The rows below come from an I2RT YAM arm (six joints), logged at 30 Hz.
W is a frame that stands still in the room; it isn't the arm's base.
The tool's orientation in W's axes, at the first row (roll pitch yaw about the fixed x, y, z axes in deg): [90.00 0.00 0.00]
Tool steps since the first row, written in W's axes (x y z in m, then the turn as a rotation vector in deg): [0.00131 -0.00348 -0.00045 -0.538 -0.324 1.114]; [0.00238 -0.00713 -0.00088 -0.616 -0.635 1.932]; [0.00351 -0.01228 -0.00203 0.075 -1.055 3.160]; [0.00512 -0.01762 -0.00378 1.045 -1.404 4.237]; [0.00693 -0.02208 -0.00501 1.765 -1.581 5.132]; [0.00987 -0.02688 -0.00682 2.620 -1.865 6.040]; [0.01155 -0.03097 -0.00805 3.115 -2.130 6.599]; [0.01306 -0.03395 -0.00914 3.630 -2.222 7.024]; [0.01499 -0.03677 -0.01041 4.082 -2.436 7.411]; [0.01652 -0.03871 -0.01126 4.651 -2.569 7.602]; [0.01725 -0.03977 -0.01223 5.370 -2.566 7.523]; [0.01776 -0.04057 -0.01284 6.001 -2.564 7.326]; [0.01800 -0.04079 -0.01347 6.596 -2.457 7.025]
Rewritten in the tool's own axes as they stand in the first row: [0.00131 -0.00045 0.00348 -0.538 1.114 0.324]; [0.00238 -0.00088 0.00713 -0.616 1.932 0.635]; [0.00351 -0.00203 0.01228 0.075 3.160 1.055]; [0.00512 -0.00378 0.01762 1.045 4.237 1.404]; [0.00693 -0.00501 0.02208 1.765 5.132 1.581]; [0.00987 -0.00682 0.02688 2.620 6.040 1.865]; [0.01155 -0.00805 0.03097 3.115 6.599 2.130]; [0.01306 -0.00914 0.03395 3.630 7.024 2.222]; [0.01499 -0.01041 0.03677 4.082 7.411 2.436]; [0.01652 -0.01126 0.03871 4.651 7.602 2.569]; [0.01725 -0.01223 0.03977 5.370 7.523 2.566]; [0.01776 -0.01284 0.04057 6.001 7.326 2.564]; [0.01800 -0.01347 0.04079 6.596 7.025 2.457]
